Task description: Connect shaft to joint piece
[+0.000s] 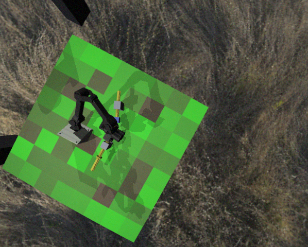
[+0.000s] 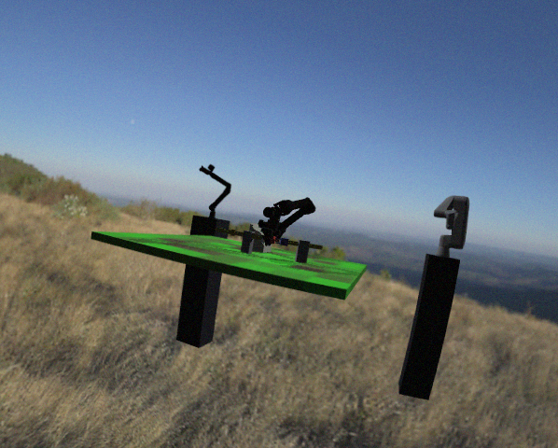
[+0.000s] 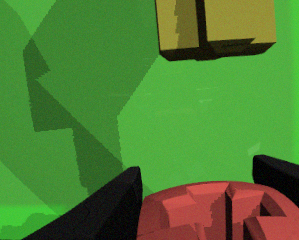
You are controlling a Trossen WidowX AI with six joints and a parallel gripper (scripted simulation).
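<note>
Right now my gripper tip is 2 cm to the right of the red joint piece and 4 cm below it.
</note>
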